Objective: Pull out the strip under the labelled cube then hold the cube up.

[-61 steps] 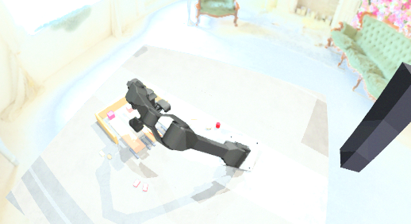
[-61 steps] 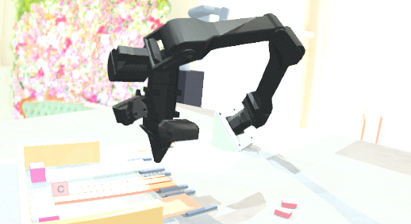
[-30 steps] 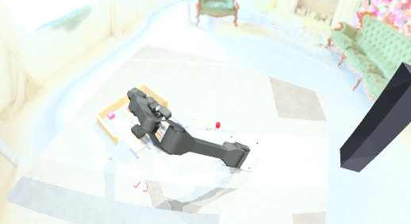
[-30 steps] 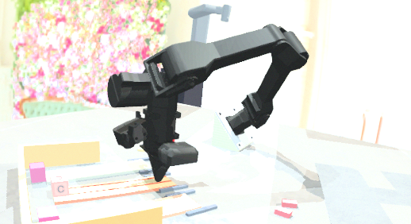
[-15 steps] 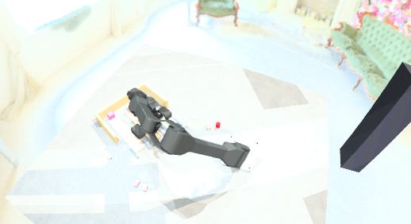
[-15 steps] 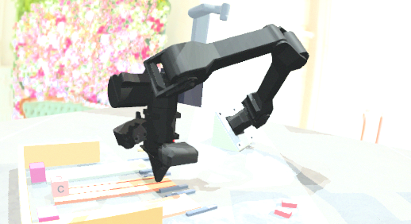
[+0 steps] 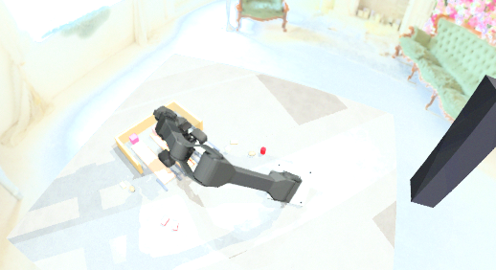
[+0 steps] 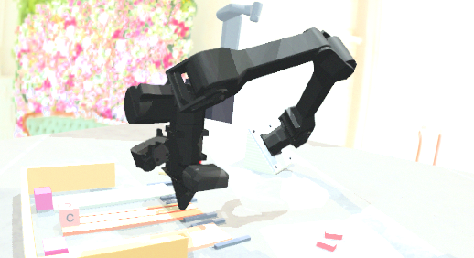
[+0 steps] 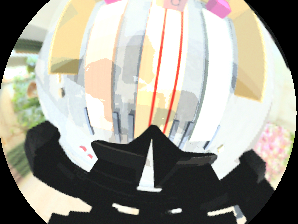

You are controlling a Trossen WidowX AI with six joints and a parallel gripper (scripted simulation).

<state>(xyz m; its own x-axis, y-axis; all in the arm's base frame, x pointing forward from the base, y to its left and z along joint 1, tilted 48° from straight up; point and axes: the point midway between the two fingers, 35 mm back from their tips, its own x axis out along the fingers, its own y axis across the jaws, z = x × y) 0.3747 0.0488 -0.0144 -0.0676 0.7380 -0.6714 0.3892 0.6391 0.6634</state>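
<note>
Now: gripper tip 90 mm short of the strip and 40 mm to the left of it. The rest, counted from my gripper tip: red piece: 250 mm behind, 160 mm to the right, 10 mm above.
</note>
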